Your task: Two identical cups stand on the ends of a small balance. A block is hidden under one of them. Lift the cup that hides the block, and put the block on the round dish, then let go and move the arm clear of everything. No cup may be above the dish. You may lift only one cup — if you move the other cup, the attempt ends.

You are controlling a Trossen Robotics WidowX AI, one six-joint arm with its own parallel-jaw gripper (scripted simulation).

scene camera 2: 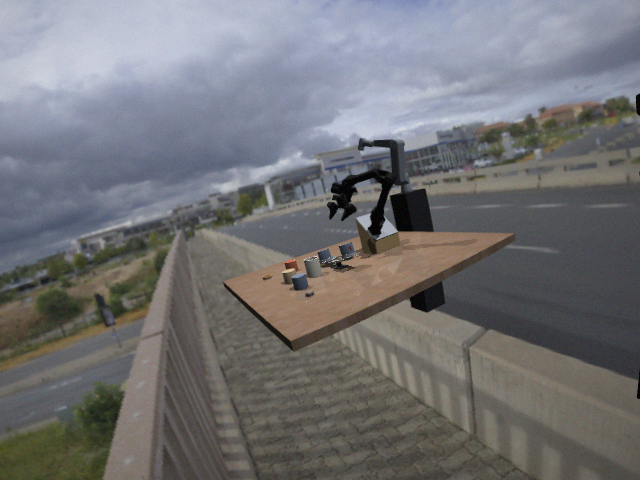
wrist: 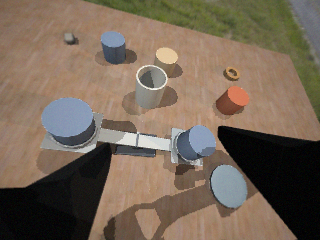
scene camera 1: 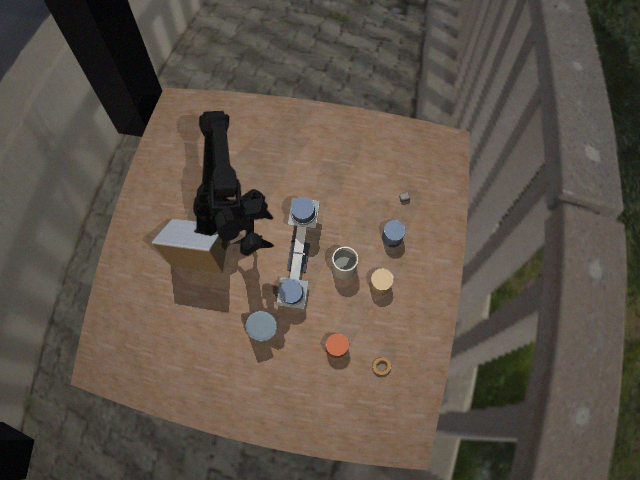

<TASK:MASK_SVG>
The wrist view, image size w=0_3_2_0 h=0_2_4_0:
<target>my gripper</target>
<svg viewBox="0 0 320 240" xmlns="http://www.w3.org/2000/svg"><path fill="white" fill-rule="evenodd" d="M110 144L103 143L68 165L24 188L0 188L0 240L89 240L110 169L112 157ZM219 126L218 139L227 153L269 202L273 210L297 238L296 240L320 240L320 140L311 141Z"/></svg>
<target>cream cup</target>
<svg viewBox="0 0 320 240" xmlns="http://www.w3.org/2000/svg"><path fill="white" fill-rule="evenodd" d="M146 65L141 67L136 74L135 99L139 106L153 109L159 105L168 78L165 71L154 65Z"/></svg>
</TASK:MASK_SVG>
